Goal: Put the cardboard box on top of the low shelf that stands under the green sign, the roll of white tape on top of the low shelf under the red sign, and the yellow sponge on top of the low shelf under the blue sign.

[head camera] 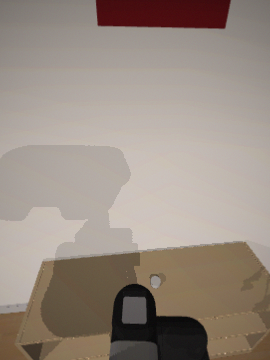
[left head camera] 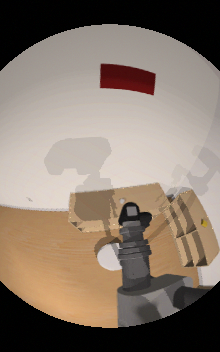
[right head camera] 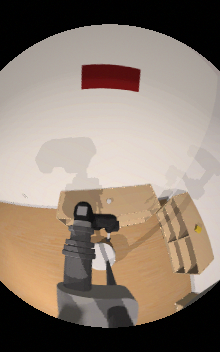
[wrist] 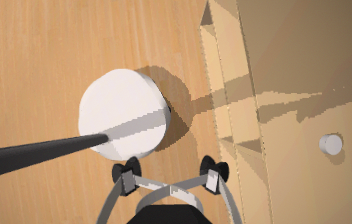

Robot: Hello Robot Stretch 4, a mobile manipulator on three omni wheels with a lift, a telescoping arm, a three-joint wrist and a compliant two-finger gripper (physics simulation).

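Places are measured from the robot's base along level axes (x ahead, y left, z up), in centimetres.
Where they show: gripper, fingertip midpoint: (wrist: 170,168); robot's base, link origin: (left head camera: 112,255) (right head camera: 100,255) (wrist: 129,116).
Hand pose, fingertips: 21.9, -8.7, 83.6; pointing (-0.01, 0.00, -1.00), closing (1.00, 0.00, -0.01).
Things, the pixels of their centre, and the offset from my fingertips, as dx, dy, dz. Level surfaces: height alone.
- white tape, body centre: (wrist: 330,144) (head camera: 155,282) (right head camera: 108,200) (left head camera: 121,200) +40.3, -0.9, -24.1
- low shelf, surface height: dz -25.3
- red sign, body centre: (right head camera: 111,75) (left head camera: 129,77) +63.1, +1.3, +88.7
- yellow sponge, body centre: (right head camera: 197,228) (left head camera: 203,223) -11.4, -113.9, -23.1
The roll of white tape (head camera: 155,281) (left head camera: 122,200) (right head camera: 109,201) (wrist: 330,144) sits on top of the low shelf (head camera: 210,270) (left head camera: 145,197) (right head camera: 132,197) (wrist: 300,40) under the red sign (head camera: 162,12) (left head camera: 127,79) (right head camera: 110,78). The yellow sponge (left head camera: 204,223) (right head camera: 198,229) lies on top of another low shelf (left head camera: 204,245) (right head camera: 200,250) at the right; the sign over it does not show. My gripper (wrist: 170,168) is open with nothing between its fingers, in front of the shelf under the red sign and apart from the tape. The cardboard box, green sign and blue sign do not show.
A white round-topped body (left head camera: 107,256) (right head camera: 104,256) (wrist: 122,112) is low over the wooden floor in front of the shelf under the red sign. A dark pole (wrist: 55,150) reaches across it in the wrist view. The two shelves stand close together at a corner, against the walls.
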